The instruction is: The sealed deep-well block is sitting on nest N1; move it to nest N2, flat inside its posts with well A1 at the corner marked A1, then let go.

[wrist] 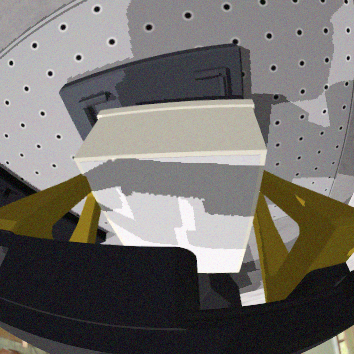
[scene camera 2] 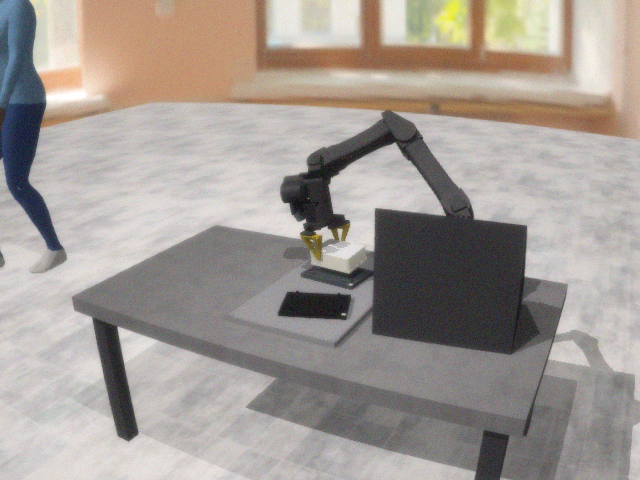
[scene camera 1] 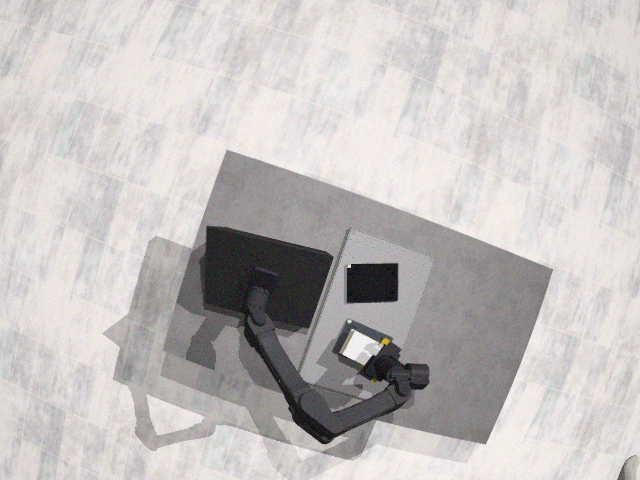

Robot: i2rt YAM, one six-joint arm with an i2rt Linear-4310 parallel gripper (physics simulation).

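Seen in the pictures: gripper, fingertip midpoint: (wrist: 174, 174) (scene camera 2: 329, 254) (scene camera 1: 372, 353); arm's base, link origin: (scene camera 2: 460, 256) (scene camera 1: 259, 291).
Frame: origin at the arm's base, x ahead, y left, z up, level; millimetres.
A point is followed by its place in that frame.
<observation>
The sealed deep-well block (scene camera 1: 360, 347) {x 341, y -81, z -67 mm} (scene camera 2: 341, 255) {x 334, y -53, z -71 mm} (wrist: 175, 140) {x 423, y -105, z -76 mm} is a cream-white box with a pale seal on top. My gripper (scene camera 1: 376, 357) {x 389, y -95, z -91 mm} (scene camera 2: 327, 240) (wrist: 174, 174) {x 389, y -95, z -91 mm} is shut on the block, with one yellow finger on each of two opposite sides. The block hangs level, just over the dark nest N1 (scene camera 1: 370, 329) {x 367, y -29, z -136 mm} (scene camera 2: 330, 277) {x 362, y -43, z -135 mm} (wrist: 168, 77) {x 428, y -107, z -135 mm}. In the wrist view two of the nest's corner posts show beyond the block's far edge. Nest N2 (scene camera 1: 371, 282) {x 319, y 116, z -135 mm} (scene camera 2: 314, 306) {x 318, y 134, z -135 mm} is the empty black plate beside N1, with a small white mark (scene camera 1: 349, 266) {x 237, y 142, z -135 mm} at one corner.
Both nests sit on a perforated light-grey board (scene camera 1: 392, 248) {x 352, y 238, z -147 mm} (scene camera 2: 263, 310) {x 431, y 188, z -147 mm} (wrist: 298, 53) {x 418, y -203, z -147 mm} on the grey table (scene camera 1: 490, 335) {x 799, y 62, z -160 mm} (scene camera 2: 180, 278) {x 767, y 101, z -160 mm}. A tall dark upright panel (scene camera 1: 269, 273) {x 15, y 66, z 73 mm} (scene camera 2: 444, 278) {x -4, y 150, z 2 mm} stands beside the board at the arm's base. A person (scene camera 2: 20, 129) walks on the floor at the far left.
</observation>
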